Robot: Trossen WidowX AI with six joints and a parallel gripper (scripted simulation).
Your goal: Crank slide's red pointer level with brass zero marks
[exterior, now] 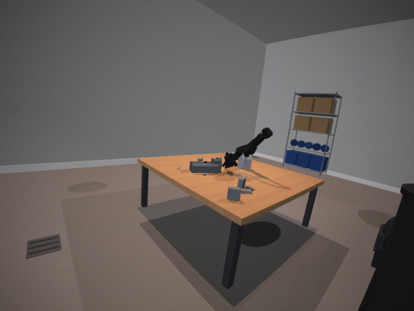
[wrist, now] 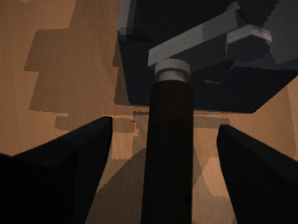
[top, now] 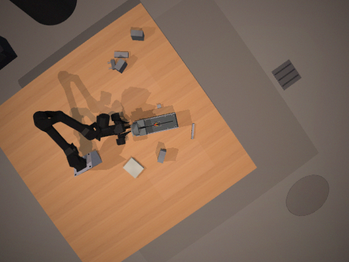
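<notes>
My gripper tip is 3 cm below the dark crank handle and 2 cm past it. Also, from my gripper tip: red pointer: 14 cm ahead, 7 cm to the right, 4 cm above; then white square plate: 23 cm to the right, 11 cm behind, 3 cm below; then small grey cube: 22 cm ahead, 4 cm below, 3 cm to the left.
</notes>
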